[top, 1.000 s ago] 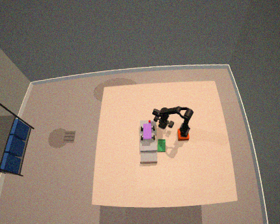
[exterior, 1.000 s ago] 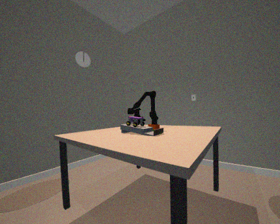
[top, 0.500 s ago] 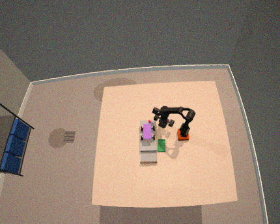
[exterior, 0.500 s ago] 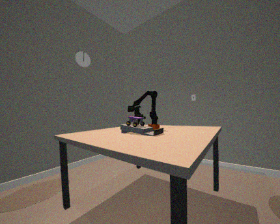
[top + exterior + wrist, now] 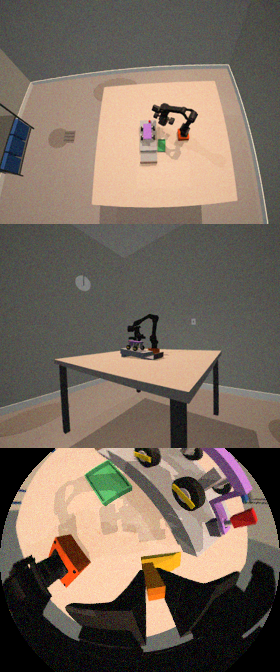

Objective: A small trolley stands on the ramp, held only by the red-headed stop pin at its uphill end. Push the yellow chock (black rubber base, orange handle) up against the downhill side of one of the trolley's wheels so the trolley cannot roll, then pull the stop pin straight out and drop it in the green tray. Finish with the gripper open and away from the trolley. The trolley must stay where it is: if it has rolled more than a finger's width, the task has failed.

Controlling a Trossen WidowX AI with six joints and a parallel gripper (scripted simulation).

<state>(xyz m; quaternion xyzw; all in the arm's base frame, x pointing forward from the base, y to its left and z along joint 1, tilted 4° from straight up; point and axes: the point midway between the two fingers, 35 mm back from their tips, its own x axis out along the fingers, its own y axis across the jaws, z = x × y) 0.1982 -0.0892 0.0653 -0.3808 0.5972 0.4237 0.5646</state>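
Now: gripper tip 14 cm short of the purple-topped trolley, 12 cm to the right of it and 1 cm below it. From my gripper tip the other things lie so: grey ramp (14 cm ahead, 12 cm to the left, 6 cm below); then red-headed stop pin (13 cm ahead, 3 cm above, 2 cm to the left); then yellow chock (2 cm ahead, 1 cm to the right, 1 cm below).
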